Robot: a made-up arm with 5 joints. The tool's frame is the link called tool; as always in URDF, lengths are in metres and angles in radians.
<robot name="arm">
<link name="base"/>
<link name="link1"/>
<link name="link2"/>
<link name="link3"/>
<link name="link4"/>
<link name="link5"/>
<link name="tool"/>
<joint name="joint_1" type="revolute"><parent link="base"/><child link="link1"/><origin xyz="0 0 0.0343"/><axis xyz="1 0 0"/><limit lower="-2.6" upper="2.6"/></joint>
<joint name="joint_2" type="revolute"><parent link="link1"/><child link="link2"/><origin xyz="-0.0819 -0.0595 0.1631"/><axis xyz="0 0 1"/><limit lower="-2.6" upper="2.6"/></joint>
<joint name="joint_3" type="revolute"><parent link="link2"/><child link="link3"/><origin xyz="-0.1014 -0.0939 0.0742"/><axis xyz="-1 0 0"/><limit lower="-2.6" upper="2.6"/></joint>
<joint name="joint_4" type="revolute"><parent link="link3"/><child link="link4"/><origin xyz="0.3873 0.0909 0.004"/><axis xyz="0 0 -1"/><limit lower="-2.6" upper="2.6"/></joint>
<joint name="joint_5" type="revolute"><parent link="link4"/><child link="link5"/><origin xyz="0.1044 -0.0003 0.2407"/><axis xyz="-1 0 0"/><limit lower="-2.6" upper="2.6"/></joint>
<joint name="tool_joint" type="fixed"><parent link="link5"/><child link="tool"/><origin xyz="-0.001 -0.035 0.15"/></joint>
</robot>
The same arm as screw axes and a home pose.
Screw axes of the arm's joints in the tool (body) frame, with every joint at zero. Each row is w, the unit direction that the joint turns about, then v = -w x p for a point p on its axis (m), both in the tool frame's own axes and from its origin. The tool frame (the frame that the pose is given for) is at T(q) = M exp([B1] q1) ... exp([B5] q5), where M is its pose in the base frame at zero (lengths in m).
B1: w 1 0 0 v 0.0000 -0.6320 -0.0978
B2: w 0 0 1 v 0.0383 0.3893 0.0000
B3: w -1 0 0 v 0.0000 0.3947 -0.0556
B4: w 0 0 -1 v -0.0353 -0.1034 0.0000
B5: w -1 0 0 v 0.0000 0.1500 0.0350
M: xyz 0.3074 -0.0978 0.6663 (m) quaternion w x y z 1 0 0 0
Joint limits (deg, base to tool): -148.97..148.97 -148.97..148.97 -148.97..148.97 -148.97..148.97 -148.97..148.97

